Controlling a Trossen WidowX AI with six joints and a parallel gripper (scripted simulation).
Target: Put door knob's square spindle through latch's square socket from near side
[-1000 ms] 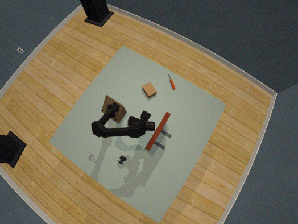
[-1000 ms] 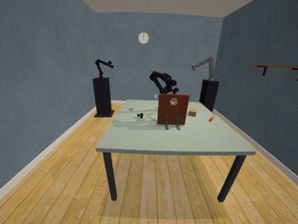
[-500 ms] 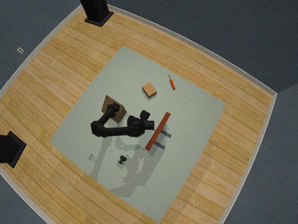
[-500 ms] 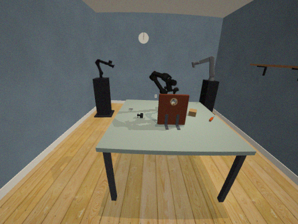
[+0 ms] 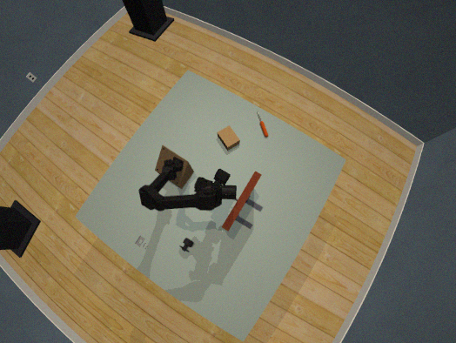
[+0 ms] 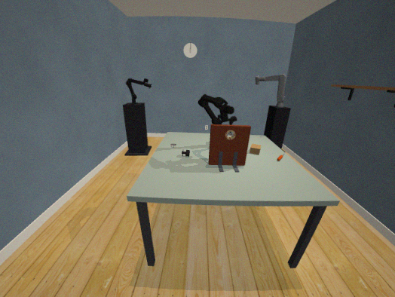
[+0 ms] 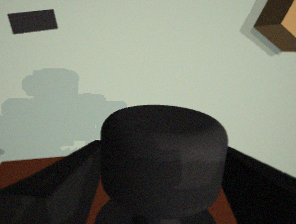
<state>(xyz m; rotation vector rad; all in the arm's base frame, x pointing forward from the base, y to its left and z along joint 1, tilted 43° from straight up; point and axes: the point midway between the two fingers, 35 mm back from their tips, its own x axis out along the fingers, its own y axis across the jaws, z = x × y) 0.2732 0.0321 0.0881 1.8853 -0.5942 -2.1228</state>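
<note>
My hand is 4 cm short of the dark door knob, 3 cm above it and 1 cm to the right of it. Round my hand: wooden block 35 cm to the left, 25 cm below, 12 cm behind.
</note>
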